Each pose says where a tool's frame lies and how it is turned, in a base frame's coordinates. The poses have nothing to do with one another.
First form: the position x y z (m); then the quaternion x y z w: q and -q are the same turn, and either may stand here.
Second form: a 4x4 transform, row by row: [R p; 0 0 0 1], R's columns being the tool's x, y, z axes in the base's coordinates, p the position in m. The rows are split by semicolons. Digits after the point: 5 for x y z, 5 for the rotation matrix.
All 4 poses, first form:
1: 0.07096, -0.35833, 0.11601, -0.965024, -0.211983, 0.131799, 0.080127
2: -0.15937, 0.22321, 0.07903, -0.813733, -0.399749, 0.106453, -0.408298
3: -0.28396, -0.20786, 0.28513, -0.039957, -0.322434, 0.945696, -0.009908
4: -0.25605, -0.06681, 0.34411, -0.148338, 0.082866, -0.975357, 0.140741
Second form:
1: 0.87538, 0.38802, -0.28835, 0.07096; 0.43026, -0.89729, 0.09877, -0.35833; -0.22041, -0.21053, -0.95242, 0.11601; 0, 0, 0, 1
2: 0.65774, 0.73751, 0.15318, -0.15937; 0.56365, -0.34699, -0.74960, 0.22321; -0.49968, 0.57938, -0.64392, 0.07903; 0, 0, 0, 1
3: -0.99661, 0.04451, -0.06919, -0.28396; 0.00703, -0.79188, -0.61064, -0.20786; -0.08196, -0.60906, 0.78888, 0.28513; 0, 0, 0, 1
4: -0.91638, 0.24996, 0.31269, -0.25605; -0.29913, -0.94665, -0.11989, -0.06681; 0.26604, -0.20340, 0.94226, 0.34411; 0, 0, 0, 1
